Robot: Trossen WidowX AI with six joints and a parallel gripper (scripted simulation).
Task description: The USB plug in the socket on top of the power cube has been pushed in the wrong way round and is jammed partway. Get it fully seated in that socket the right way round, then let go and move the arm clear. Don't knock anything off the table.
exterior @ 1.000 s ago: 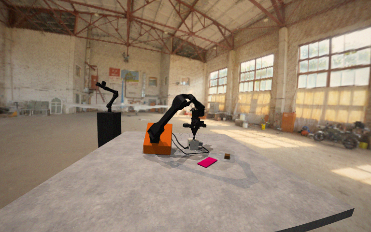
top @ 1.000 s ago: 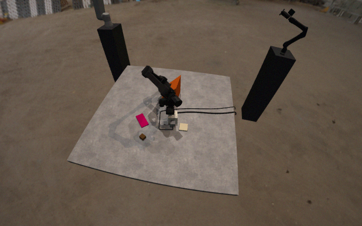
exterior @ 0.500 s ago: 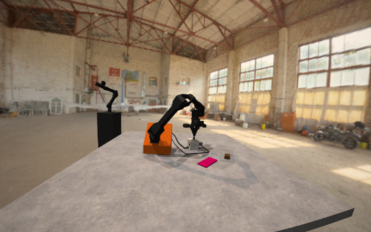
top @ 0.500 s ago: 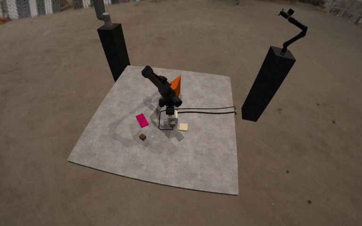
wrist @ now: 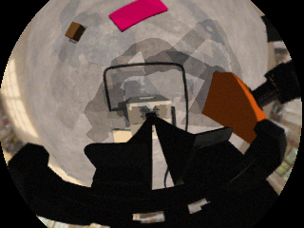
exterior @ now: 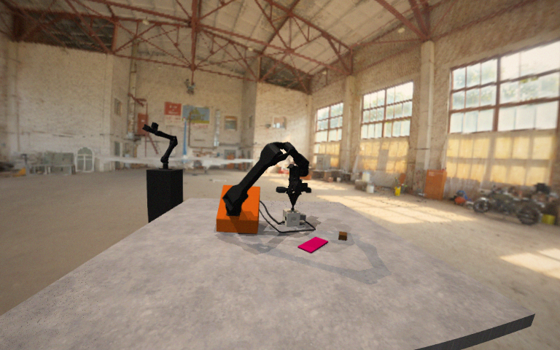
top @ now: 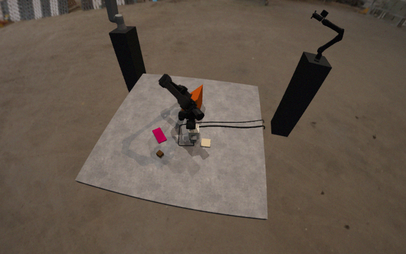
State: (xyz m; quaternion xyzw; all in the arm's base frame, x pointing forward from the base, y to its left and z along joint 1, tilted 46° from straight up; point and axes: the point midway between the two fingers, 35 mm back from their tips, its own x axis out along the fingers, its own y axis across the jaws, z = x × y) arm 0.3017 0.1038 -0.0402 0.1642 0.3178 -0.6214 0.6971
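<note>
Now: the black USB plug 20 mm below my gripper tip. The rest, counted from my gripper tip: pink flat card: 70 mm ahead, 240 mm to the right, 110 mm below; then cream square tile: 50 mm ahead, 130 mm to the left, 110 mm below; then small brown block: 230 mm ahead, 170 mm to the right, 100 mm below.
</note>
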